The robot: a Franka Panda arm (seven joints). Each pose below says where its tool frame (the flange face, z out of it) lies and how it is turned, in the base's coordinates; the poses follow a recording.
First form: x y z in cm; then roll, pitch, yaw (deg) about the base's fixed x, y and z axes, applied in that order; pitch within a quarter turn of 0, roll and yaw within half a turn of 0.
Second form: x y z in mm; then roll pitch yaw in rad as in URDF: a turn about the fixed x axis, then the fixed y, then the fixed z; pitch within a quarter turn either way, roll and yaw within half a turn. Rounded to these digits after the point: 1 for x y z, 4 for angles.
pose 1, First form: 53.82, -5.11, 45.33, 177.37, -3.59, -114.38
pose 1, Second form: 538.2, -51.1, 453.3, 3.0957, -0.0627, -1.9963
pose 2, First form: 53.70, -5.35, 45.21, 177.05, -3.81, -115.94
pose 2, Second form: 537.0, -53.5, 452.1, 3.0901, -0.0665, -2.0235
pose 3, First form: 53.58, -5.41, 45.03, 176.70, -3.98, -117.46
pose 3, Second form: 535.8, -54.1, 450.3, 3.0840, -0.0695, -2.0501
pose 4, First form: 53.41, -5.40, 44.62, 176.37, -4.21, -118.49
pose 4, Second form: 534.1, -54.0, 446.2, 3.0782, -0.0735, -2.0680
